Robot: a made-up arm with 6 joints. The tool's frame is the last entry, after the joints.
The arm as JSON. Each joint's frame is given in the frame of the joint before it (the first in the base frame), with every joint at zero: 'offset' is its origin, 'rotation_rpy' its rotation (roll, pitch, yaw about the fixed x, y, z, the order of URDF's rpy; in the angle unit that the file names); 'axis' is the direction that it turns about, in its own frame. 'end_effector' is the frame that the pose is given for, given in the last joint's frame.
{
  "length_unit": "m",
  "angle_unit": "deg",
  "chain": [
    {
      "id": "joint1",
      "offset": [
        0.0,
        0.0,
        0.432
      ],
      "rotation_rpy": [
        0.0,
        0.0,
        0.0
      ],
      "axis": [
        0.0,
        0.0,
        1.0
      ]
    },
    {
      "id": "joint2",
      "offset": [
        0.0,
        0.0,
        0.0
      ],
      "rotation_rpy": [
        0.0,
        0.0,
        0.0
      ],
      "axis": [
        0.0,
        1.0,
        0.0
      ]
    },
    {
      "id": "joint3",
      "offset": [
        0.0,
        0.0,
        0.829
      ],
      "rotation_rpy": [
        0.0,
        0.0,
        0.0
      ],
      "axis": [
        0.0,
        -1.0,
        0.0
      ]
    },
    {
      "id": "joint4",
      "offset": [
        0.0,
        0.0,
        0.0
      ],
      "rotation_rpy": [
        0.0,
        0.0,
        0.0
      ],
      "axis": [
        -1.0,
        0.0,
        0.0
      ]
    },
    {
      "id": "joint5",
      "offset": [
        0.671,
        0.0,
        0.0
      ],
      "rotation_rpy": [
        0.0,
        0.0,
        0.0
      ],
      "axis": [
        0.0,
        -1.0,
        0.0
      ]
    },
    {
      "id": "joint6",
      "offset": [
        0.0,
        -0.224,
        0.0
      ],
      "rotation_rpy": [
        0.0,
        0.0,
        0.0
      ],
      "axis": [
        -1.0,
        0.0,
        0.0
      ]
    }
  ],
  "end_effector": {
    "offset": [
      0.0,
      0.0,
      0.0
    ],
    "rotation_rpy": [
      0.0,
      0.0,
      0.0
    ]
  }
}
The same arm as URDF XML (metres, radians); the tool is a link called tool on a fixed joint. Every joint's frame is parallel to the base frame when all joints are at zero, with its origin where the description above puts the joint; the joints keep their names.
<robot name="arm">
<link name="base_link"/>
<link name="link1"/>
<link name="link2"/>
<link name="link3"/>
<link name="link4"/>
<link name="link5"/>
<link name="link6"/>
<link name="tool"/>
<joint name="joint1" type="continuous"><parent link="base_link"/><child link="link1"/><origin xyz="0 0 0.432" rpy="0 0 0"/><axis xyz="0 0 1"/></joint>
<joint name="joint2" type="continuous"><parent link="link1"/><child link="link2"/><origin xyz="0 0 0" rpy="0 0 0"/><axis xyz="0 1 0"/></joint>
<joint name="joint3" type="continuous"><parent link="link2"/><child link="link3"/><origin xyz="0 0 0.829" rpy="0 0 0"/><axis xyz="0 -1 0"/></joint>
<joint name="joint4" type="continuous"><parent link="link3"/><child link="link4"/><origin xyz="0 0 0" rpy="0 0 0"/><axis xyz="-1 0 0"/></joint>
<joint name="joint5" type="continuous"><parent link="link4"/><child link="link5"/><origin xyz="0.671 0 0" rpy="0 0 0"/><axis xyz="0 -1 0"/></joint>
<joint name="joint6" type="continuous"><parent link="link5"/><child link="link6"/><origin xyz="0 -0.224 0" rpy="0 0 0"/><axis xyz="-1 0 0"/></joint>
<joint name="tool_joint" type="fixed"><parent link="link6"/><child link="tool"/><origin xyz="0 0 0" rpy="0 0 0"/></joint>
</robot>

